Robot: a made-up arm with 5 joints.
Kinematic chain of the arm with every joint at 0, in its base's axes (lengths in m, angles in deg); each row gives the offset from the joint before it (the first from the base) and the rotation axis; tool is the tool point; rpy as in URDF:
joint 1: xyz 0.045 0 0.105 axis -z
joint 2: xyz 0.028 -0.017 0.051 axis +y
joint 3: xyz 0.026 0 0.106 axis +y
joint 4: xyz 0.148 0 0.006 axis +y
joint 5: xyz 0.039 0.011 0 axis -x
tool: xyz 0 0 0 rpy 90 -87.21 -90
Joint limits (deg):
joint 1: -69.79..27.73
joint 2: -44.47..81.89
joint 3: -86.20..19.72
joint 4: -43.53..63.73
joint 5: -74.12..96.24
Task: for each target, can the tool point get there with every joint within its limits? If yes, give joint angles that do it. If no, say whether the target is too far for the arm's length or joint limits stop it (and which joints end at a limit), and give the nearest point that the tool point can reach.
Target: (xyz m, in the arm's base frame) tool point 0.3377 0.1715 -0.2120
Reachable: no: too far | nearest point 0.2426 0.1158 -0.0176 | short by 0.224 m
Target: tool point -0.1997 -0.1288 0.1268
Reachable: no: joint limits stop it (at a limit: joint 2, joint 3, joint 4) | nearest point -0.1033 -0.0781 0.3621 | short by 0.259 m
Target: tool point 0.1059 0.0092 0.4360
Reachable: yes | joints -14.21 -13.02 -74.59 51.88 15.20
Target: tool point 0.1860 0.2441 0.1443
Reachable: yes | joints -61.20 41.47 -22.77 36.87 24.13
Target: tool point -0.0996 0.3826 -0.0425
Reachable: no: too far | nearest point 0.1416 0.2449 0.0074 | short by 0.282 m
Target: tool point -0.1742 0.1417 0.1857
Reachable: no: joint limits stop it (at a limit: joint 1, joint 2, joint 3, joint 4) | nearest point -0.1061 0.0726 0.3621 | short by 0.201 m
